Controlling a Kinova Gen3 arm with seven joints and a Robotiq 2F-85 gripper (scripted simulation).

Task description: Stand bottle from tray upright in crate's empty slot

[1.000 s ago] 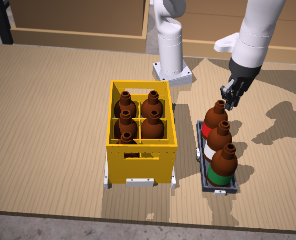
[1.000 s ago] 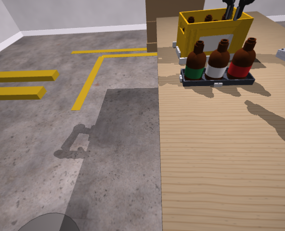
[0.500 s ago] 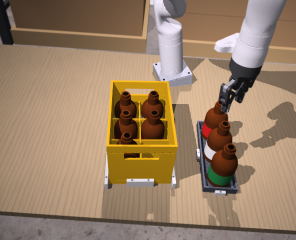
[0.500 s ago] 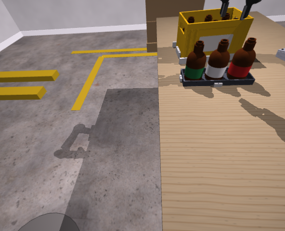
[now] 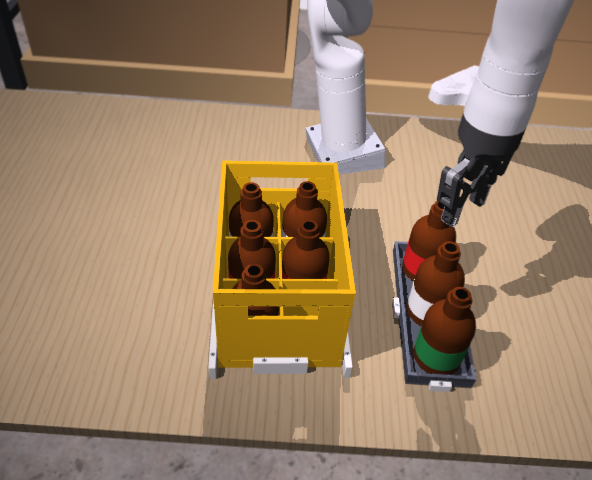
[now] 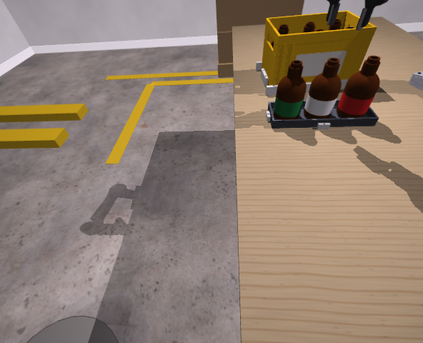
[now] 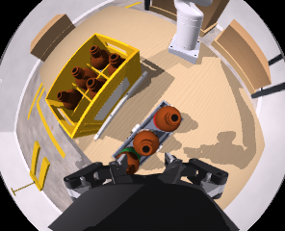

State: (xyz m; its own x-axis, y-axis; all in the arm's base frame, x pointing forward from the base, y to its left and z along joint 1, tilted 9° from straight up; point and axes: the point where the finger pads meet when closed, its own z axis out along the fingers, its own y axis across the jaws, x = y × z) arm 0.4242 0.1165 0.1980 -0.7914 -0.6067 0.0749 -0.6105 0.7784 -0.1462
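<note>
Now: hand 90 mm short of the green-banded bottle, 10 mm to the left of it and 160 mm above it. Round my hand: red-labelled bottle 90 mm behind, 10 mm to the left, 160 mm below; then tray 230 mm below; then yellow crate 50 mm behind, 240 mm to the right, 160 mm below.
</note>
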